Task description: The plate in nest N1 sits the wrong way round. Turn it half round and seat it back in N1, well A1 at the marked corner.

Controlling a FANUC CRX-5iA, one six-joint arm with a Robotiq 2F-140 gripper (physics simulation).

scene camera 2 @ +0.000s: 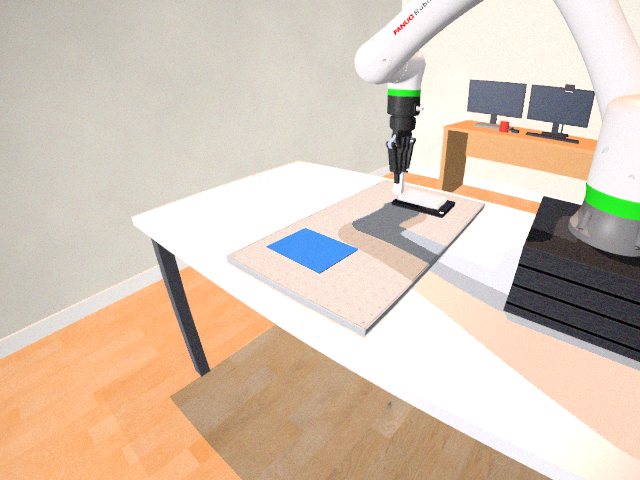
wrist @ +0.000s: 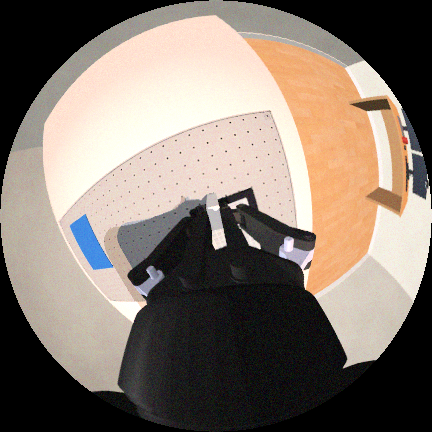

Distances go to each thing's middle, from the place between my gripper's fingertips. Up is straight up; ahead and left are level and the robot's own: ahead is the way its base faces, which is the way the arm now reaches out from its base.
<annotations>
I see the flat blue rectangle [scene camera 2: 313, 250] 4 cm behind my hand, 39 cm to the left of it and 2 cm below it.
</annotations>
